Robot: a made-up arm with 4 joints.
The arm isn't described. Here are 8 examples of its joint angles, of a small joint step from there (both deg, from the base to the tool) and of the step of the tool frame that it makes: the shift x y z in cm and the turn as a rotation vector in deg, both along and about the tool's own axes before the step.
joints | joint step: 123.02 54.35 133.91 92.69 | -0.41 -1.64 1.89 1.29
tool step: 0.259 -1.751 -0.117 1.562 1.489 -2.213
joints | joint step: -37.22 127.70 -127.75 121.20 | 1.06 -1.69 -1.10 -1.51
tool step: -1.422 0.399 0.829 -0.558 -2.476 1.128
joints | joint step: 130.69 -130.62 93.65 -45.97 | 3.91 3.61 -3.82 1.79
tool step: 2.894 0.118 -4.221 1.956 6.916 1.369
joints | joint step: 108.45 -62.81 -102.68 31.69 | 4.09 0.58 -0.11 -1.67
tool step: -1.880 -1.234 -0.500 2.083 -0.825 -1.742
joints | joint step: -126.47 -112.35 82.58 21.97 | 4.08 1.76 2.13 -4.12
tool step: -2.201 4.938 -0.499 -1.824 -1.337 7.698
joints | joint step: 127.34 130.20 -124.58 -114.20 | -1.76 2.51 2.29 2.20
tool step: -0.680 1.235 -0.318 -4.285 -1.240 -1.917
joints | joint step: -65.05 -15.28 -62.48 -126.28 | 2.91 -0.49 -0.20 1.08
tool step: 2.859 1.581 -1.191 -1.650 2.165 -1.546
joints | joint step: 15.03 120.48 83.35 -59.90 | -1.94 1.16 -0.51 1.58
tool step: 0.837 0.804 0.047 -1.115 0.907 -0.070
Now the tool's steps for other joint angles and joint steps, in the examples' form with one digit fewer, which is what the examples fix.
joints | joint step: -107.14 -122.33 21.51 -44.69 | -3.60 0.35 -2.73 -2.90
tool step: -2.70 -1.28 1.03 2.49 -1.41 1.52
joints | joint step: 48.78 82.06 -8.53 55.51 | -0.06 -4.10 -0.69 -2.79
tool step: -2.89 3.90 -0.21 -0.97 -0.15 6.83
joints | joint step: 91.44 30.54 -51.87 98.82 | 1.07 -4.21 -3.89 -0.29
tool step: -3.68 1.16 0.42 -2.45 -3.51 3.19
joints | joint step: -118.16 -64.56 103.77 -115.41 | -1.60 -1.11 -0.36 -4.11
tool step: -0.98 1.34 0.18 0.58 -1.13 2.44
